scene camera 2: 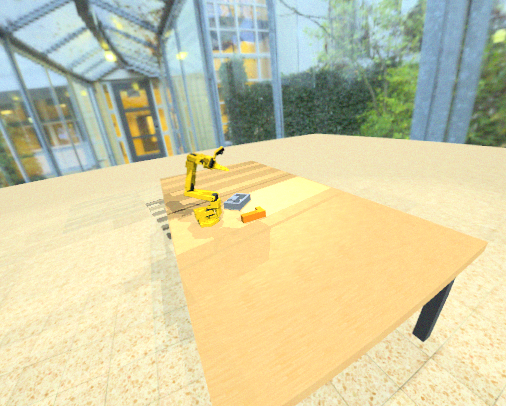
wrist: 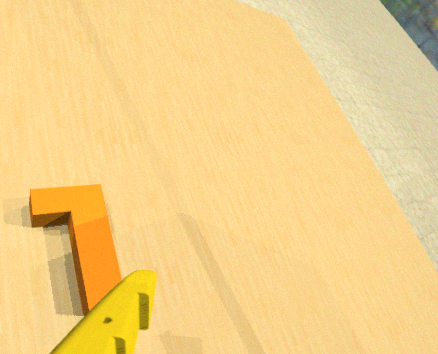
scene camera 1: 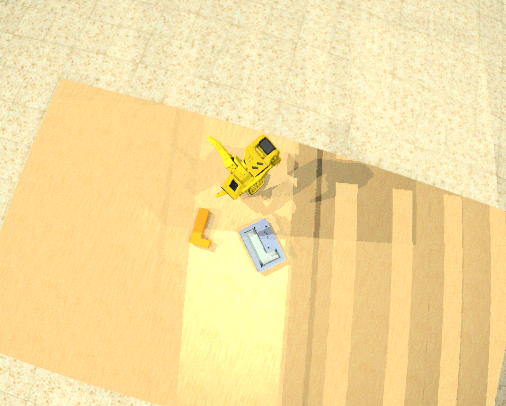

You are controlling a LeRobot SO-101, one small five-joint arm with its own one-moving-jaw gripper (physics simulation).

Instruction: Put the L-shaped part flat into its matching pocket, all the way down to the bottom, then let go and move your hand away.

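Places are measured from the arm's base along level axes (x left, y back, z up), in metres.
Pixels of known places: hand at its tool point: (scene camera 2: 227, 170) (wrist: 153, 292) (scene camera 1: 216, 194); arm's base at its link origin: (scene camera 2: 212, 220).
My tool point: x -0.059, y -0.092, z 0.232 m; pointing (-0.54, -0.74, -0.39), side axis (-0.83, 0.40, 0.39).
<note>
Ahead of a thing's pixels: the offset from my tool point to its middle. "*": to the spot under its first point. Level surfaces: height alone.
The orange L-shaped part @[dx -0.025, dy -0.076, dz -0.217 m] (scene camera 1: 200, 227) (scene camera 2: 253, 215) (wrist: 95, 250) lies flat on the table; in scene camera 1 its foot points right at the lower end. To its right is the blue-grey block @[dx +0.157, dy -0.079, dz -0.214 m] (scene camera 1: 275, 244) (scene camera 2: 233, 205), apart from the part. Its L-shaped pocket @[* dx +0.148, dy -0.089, dz -0.227 m] (scene camera 1: 257, 247) is empty and turned a little differently from the part. My gripper (scene camera 1: 213, 166) (scene camera 2: 225, 159) is wide open and empty, raised high above the table. In the wrist view one notched jaw shows and covers the near end of the part's long arm.
The wooden table @[dz -0.232 m] (scene camera 1: 110, 250) (scene camera 2: 300, 280) (wrist: 200, 125) carries the arm's base (scene camera 2: 207, 215), which stands near a long table edge, close to the block and the part. Shadow bands cross the table beyond the block. Speckled floor surrounds the table.
</note>
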